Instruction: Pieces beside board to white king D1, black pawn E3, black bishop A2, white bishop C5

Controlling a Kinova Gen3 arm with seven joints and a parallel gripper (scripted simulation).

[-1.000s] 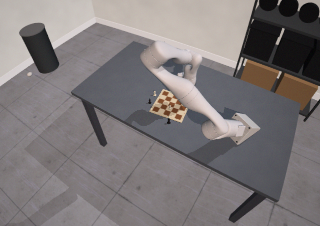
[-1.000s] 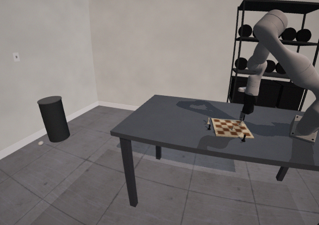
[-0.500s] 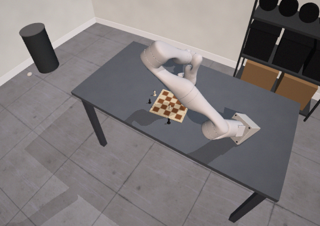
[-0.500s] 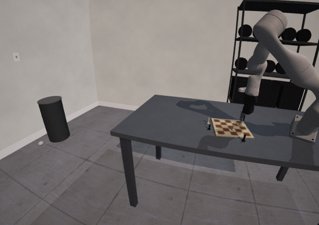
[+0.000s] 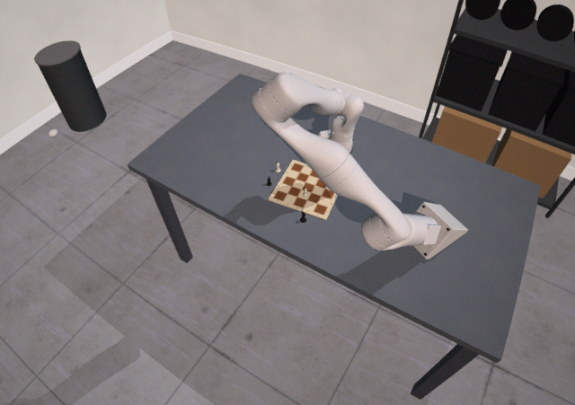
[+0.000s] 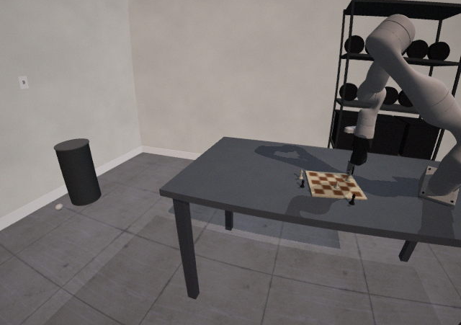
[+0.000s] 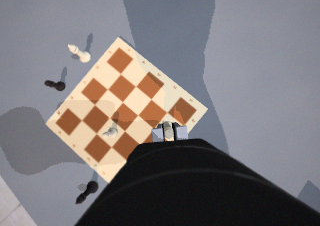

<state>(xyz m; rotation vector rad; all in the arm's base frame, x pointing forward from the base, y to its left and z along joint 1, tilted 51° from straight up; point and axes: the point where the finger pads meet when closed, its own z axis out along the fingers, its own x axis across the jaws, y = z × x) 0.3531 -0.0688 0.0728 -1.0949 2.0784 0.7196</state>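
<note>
Right now my hand is 2 cm above the white king. Also, from my hand: chessboard (6 cm ahead, 6 cm to the left, 5 cm below); white bishop (20 cm ahead, 7 cm to the left, 3 cm below); black bishop (2 cm behind, 18 cm to the left, 3 cm below).
</note>
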